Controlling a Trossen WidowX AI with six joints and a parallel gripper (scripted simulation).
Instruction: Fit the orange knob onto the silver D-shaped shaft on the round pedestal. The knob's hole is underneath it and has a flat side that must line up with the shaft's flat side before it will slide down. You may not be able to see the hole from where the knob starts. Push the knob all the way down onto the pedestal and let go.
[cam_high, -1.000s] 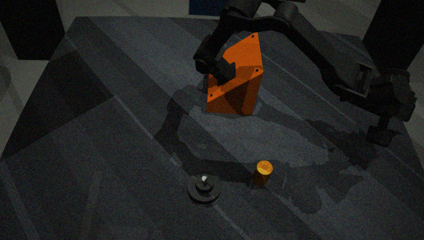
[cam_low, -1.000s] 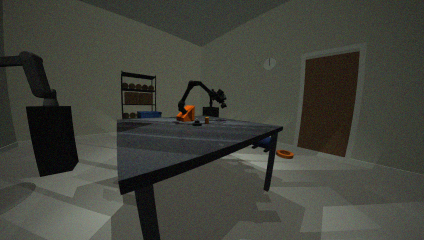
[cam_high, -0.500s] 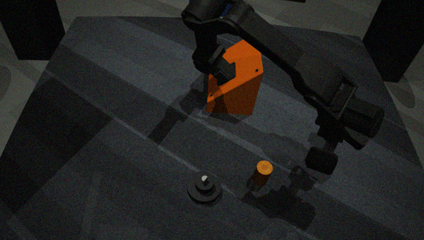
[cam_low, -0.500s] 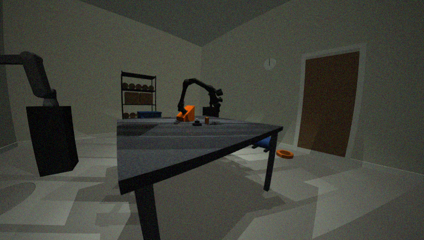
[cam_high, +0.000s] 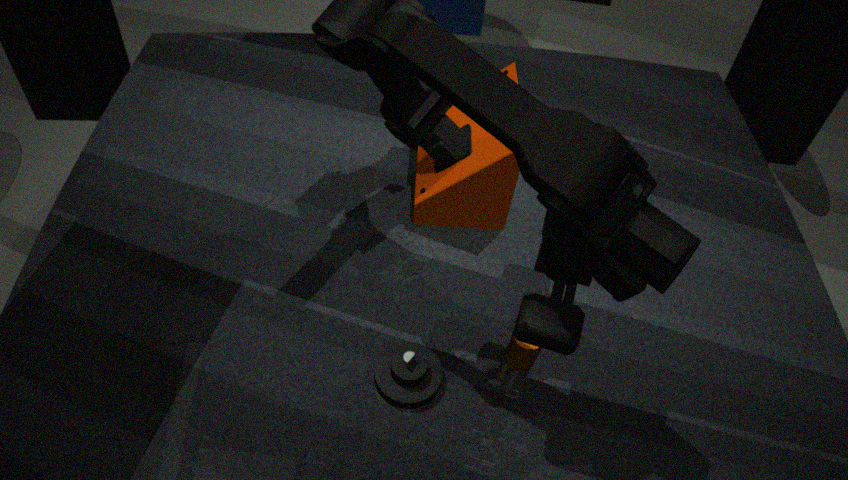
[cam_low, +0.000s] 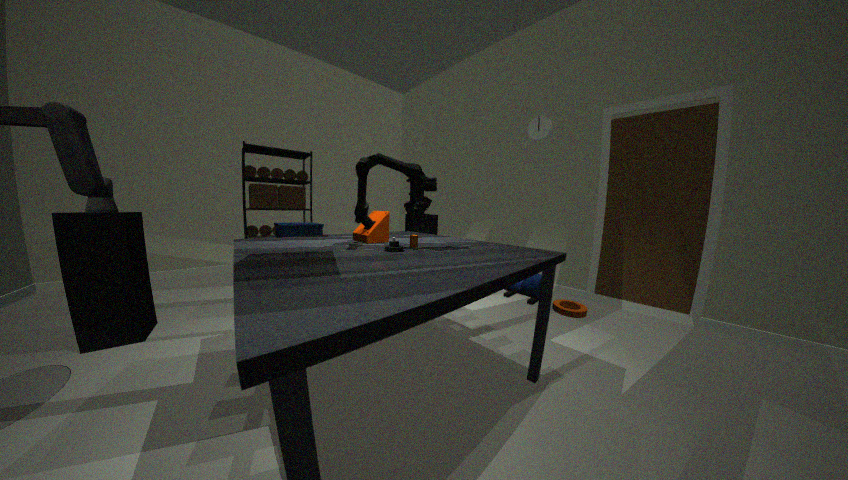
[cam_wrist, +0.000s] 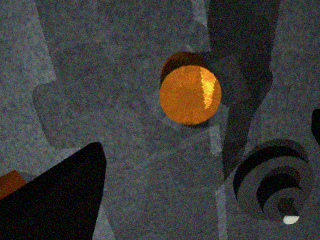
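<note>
Now: the orange knob 80 mm below my gripper tip. Also, from my gripper tip: dark round pedestal: 30 mm ahead, 150 mm to the right, 90 mm below.
</note>
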